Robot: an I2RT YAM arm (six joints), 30 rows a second.
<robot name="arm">
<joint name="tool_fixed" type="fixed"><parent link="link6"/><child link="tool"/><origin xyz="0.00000 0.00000 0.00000" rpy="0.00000 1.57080 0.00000"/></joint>
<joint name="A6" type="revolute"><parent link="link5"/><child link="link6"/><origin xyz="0.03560 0.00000 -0.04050"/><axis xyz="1 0 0"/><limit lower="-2.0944" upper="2.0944"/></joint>
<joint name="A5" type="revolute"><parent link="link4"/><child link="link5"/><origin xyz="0.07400 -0.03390 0.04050"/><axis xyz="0 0 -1"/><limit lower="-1.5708" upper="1.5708"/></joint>
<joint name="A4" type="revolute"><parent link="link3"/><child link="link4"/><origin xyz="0.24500 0.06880 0.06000"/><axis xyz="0 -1 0"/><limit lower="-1.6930" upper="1.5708"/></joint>
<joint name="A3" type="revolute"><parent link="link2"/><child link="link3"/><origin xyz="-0.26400 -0.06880 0.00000"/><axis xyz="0 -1 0"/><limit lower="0.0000" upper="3.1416"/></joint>
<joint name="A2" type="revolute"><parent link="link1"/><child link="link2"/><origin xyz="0.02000 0.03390 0.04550"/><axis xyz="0 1 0"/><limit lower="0.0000" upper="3.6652"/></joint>
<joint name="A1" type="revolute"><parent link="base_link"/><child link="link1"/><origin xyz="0.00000 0.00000 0.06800"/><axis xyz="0 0 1"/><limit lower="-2.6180" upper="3.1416"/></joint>
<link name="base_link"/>
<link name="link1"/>
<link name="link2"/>
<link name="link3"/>
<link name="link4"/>
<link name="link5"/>
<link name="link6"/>
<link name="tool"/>
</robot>
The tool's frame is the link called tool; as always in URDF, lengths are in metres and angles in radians.
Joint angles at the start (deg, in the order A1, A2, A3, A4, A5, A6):
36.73 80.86 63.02 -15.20 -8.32 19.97
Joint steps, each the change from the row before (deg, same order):
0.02 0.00 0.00 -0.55 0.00 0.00
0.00 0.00 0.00 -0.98 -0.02 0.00
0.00 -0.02 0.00 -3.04 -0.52 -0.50
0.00 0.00 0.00 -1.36 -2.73 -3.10
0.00 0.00 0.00 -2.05 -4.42 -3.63
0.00 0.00 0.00 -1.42 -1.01 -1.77
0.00 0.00 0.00 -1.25 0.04 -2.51
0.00 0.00 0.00 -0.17 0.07 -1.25
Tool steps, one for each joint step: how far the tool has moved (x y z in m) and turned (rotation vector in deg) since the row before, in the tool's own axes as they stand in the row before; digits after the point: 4 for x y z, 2 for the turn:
0.0010 -0.0003 0.0000 0.17 0.52 0.07
0.0018 -0.0006 0.0000 0.31 0.92 0.14
0.0055 -0.0016 -0.0003 0.52 2.99 -0.05
0.0030 0.0007 -0.0001 -2.19 2.11 -2.86
0.0045 0.0016 -0.0002 -3.78 3.04 -3.14
0.0028 0.0000 0.0000 -0.71 1.54 -1.37
0.0023 -0.0005 0.0000 0.24 1.17 -2.14
0.0003 -0.0001 0.0000 0.09 0.15 -1.20

